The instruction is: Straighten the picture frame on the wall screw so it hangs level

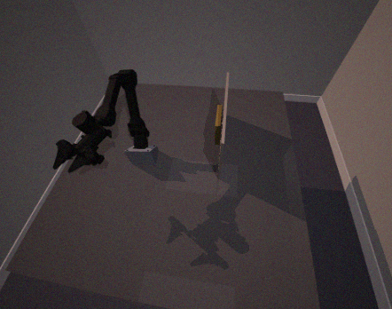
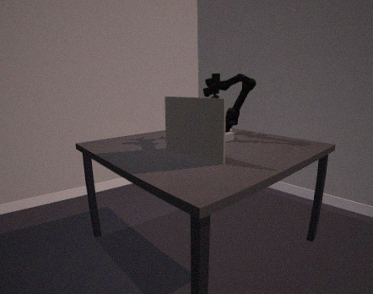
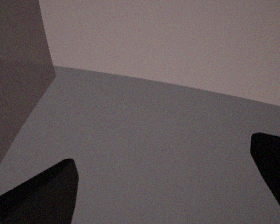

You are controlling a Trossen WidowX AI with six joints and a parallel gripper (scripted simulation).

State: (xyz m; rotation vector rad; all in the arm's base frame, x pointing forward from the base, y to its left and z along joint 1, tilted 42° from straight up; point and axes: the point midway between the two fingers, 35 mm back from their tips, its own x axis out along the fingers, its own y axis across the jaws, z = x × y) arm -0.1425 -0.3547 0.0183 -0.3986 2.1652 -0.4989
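Right now the picture frame is 59 cm ahead of my gripper tip, 37 cm to the left of it and 15 cm below it. From my gripper tip the other things lie so: wall panel 60 cm ahead, 39 cm to the left, 17 cm below.
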